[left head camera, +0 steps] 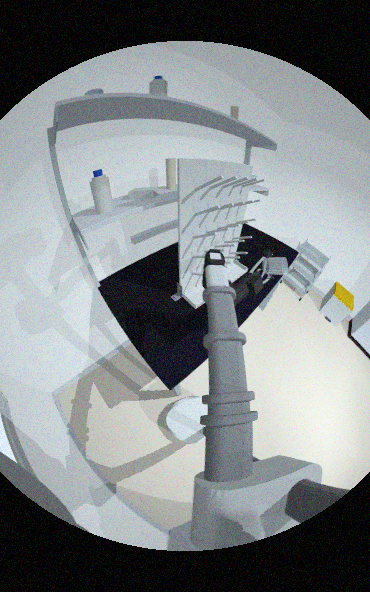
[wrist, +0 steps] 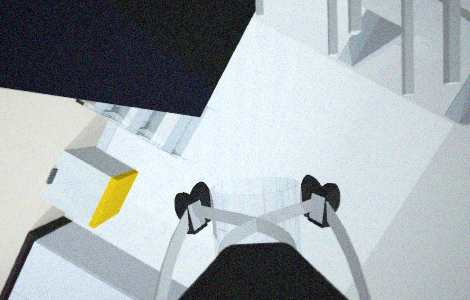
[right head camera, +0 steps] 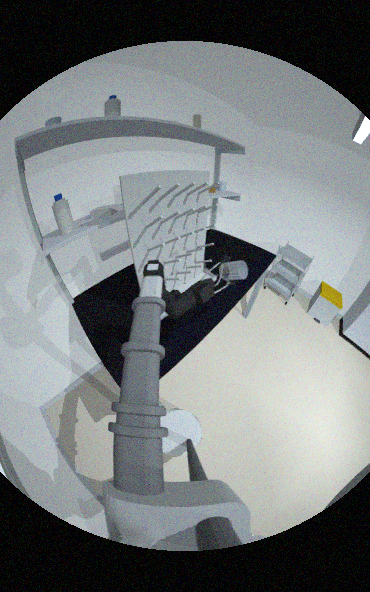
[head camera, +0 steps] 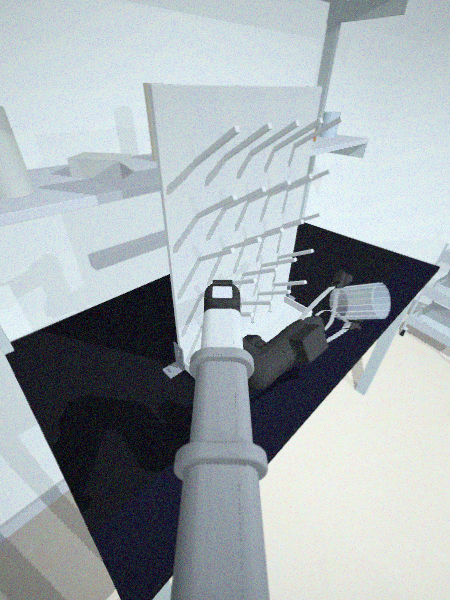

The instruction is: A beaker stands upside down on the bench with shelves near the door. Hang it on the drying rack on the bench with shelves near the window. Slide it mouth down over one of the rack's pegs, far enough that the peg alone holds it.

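Frame: origin at the robot's base, x ahead, y left, z up, level; millimetres.
Seen in the pictures: gripper, between the fingertips: point(left head camera: 271, 262) point(wrist: 254, 194) point(right head camera: 231, 267) point(head camera: 353, 297); robot's base, origin of its link: point(left head camera: 191, 418) point(right head camera: 175, 430).
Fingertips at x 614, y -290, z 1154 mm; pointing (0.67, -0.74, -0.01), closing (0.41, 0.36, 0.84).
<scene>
Offsets run from my fingertips to a thing's top centre. "spot": to the spot under its first point. Level surfaces: height alone.
My gripper point(head camera: 348, 301) point(left head camera: 270, 264) point(right head camera: 227, 271) point(wrist: 254, 194) is shut on the clear beaker {dx -39, dy +7, dz +71 mm} point(head camera: 370, 301) point(left head camera: 278, 266) point(right head camera: 237, 270) point(wrist: 256, 192), with a fingertip on either side of it. In the head view the beaker is tipped with its long axis roughly sideways; I cannot tell which end is the mouth. It shows over the right part of the black bench top {dz -266 mm} point(head camera: 310, 390) point(left head camera: 150, 280) point(right head camera: 105, 310) point(wrist: 125, 50). The drying rack point(head camera: 235, 107) point(left head camera: 187, 175) point(right head camera: 165, 179) stands left of the gripper, apart from the beaker. Its pegs point(wrist: 407, 45) show at the upper right in the wrist view.
A long shelf {dz +629 mm} point(left head camera: 150, 112) point(right head camera: 130, 129) spans above the bench. A small shelf point(head camera: 340, 145) with a bluish cup point(head camera: 331, 122) is behind the rack. A cart {spot: dx +1131, dy -1494, dz -512 mm} point(left head camera: 315, 252) point(right head camera: 295, 255) and a yellow-topped box point(left head camera: 344, 296) point(right head camera: 331, 295) point(wrist: 115, 200) stand beyond the bench's right end.
</scene>
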